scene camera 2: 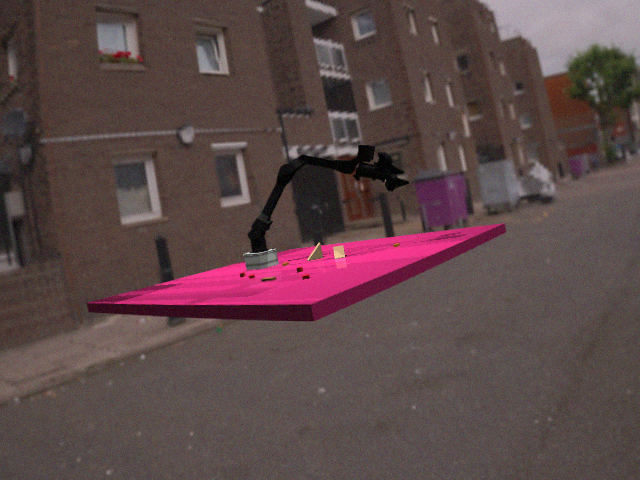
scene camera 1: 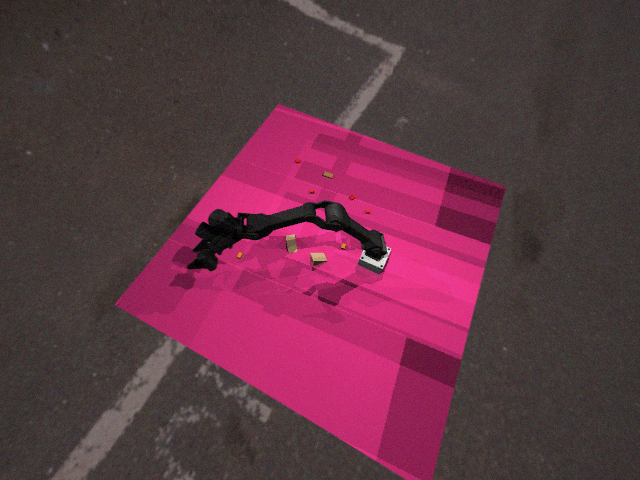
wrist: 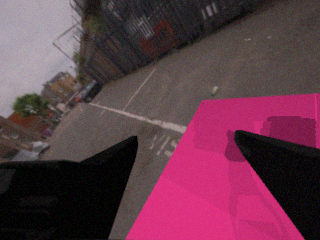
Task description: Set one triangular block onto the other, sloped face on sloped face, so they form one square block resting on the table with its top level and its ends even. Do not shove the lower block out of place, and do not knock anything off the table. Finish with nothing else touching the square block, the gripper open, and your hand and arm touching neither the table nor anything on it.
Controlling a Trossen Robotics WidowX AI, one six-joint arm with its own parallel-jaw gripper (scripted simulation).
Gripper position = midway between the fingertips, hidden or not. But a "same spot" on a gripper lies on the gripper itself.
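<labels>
I can see my gripper in scene camera 1 (190, 259). My gripper shows in scene camera 2 as well, and in the wrist view too, and on the gripper (scene camera 2: 389, 165) and (wrist: 61, 192) are the same spot.
</labels>
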